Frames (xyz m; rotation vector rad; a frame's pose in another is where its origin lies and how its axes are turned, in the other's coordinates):
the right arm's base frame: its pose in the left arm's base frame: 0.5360 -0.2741 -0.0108 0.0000 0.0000 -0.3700
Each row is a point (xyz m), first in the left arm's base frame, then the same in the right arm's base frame.
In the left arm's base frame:
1: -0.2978 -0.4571 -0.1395
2: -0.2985 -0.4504 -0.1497
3: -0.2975 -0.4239 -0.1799
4: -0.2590 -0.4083 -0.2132
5: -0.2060 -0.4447 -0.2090
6: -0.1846 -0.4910 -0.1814
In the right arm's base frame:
1: -0.7112 -0.4721 -0.1287
2: -0.7143 -0.4661 -0.1389
3: -0.7229 -0.4411 -0.1691
4: -0.6927 -0.4126 -0.2024
5: -0.6301 -0.4274 -0.1982
6: -0.5934 -0.4628 -0.1706

